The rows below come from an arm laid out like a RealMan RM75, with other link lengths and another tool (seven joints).
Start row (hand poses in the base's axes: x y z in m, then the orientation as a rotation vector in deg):
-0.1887, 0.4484, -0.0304, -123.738, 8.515, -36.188
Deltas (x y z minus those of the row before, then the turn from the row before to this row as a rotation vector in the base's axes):
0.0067, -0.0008, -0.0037, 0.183, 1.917, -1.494
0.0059, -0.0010, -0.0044, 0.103, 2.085, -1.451
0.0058, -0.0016, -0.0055, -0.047, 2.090, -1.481
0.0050, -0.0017, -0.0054, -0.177, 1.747, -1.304
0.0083, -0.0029, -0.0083, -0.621, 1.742, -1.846
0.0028, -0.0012, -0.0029, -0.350, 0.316, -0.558
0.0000, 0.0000, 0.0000, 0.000, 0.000, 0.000
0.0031, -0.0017, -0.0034, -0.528, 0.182, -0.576
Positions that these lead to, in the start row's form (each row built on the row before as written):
-0.1820, 0.4476, -0.0341, -124.277, 11.226, -34.944
-0.1761, 0.4466, -0.0385, -124.905, 13.962, -33.495
-0.1703, 0.4450, -0.0440, -125.632, 16.704, -32.074
-0.1653, 0.4433, -0.0494, -126.334, 19.045, -30.943
-0.1570, 0.4404, -0.0577, -127.393, 21.913, -30.217
-0.1542, 0.4392, -0.0606, -127.790, 22.644, -30.273
-0.1542, 0.4392, -0.0606, -127.790, 22.644, -30.273
-0.1511, 0.4375, -0.0640, -128.307, 23.296, -30.539

